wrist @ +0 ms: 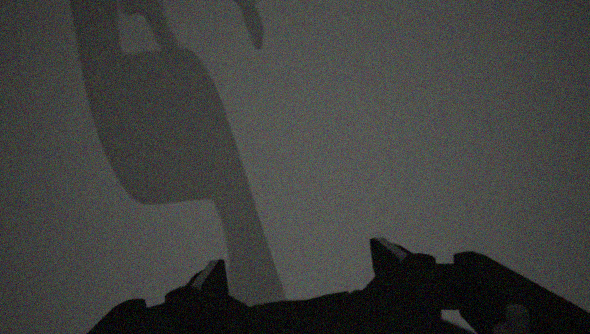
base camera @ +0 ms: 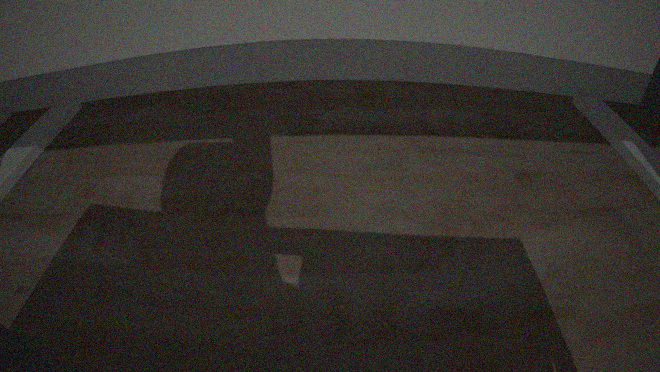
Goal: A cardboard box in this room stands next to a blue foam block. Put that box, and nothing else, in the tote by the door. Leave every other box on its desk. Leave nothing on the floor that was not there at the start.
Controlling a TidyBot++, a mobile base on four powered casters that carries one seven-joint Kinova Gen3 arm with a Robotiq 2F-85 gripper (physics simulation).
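Frame: origin at the arm's base, x ahead, y left, z up, level; centimetres.
Seen in the pictures: gripper, fingertip midpoint: (wrist: 299, 265).
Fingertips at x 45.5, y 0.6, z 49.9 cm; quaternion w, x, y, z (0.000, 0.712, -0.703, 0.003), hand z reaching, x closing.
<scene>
A point is followed by its place in that frame.
My gripper (wrist: 299, 265) @(x 45.5, y 0.6, z 49.9 cm) is open in the wrist view, with its two dark fingertips wide apart and nothing between them. Beyond it is a plain pale grey surface (wrist: 425, 140) @(x 52.8, y -17.5, z 32.3 cm), on which the arm's shadow falls at the left and centre. The picture is dim and grainy, and I cannot tell whether this surface is a wall or a desk top. The cardboard box, the blue foam block and the tote do not show in either view.
In the base camera view, a brown wooden floor (base camera: 400, 185) @(x 50.1, y -4.4, z -39.7 cm) carries the robot's dark shadow. A grey band (base camera: 330, 60) @(x 81.5, y 8.3, z -35.2 cm) runs across at the back below a pale wall (base camera: 330, 20) @(x 82.9, y 8.4, z -26.7 cm). Grey bars slant at the left (base camera: 55, 120) @(x 61.7, y 66.4, z -37.2 cm) and right (base camera: 600, 115) @(x 75.4, y -51.4, z -37.2 cm). Something dark (base camera: 652, 95) @(x 88.9, y -76.9, z -35.1 cm) stands at the right edge.
</scene>
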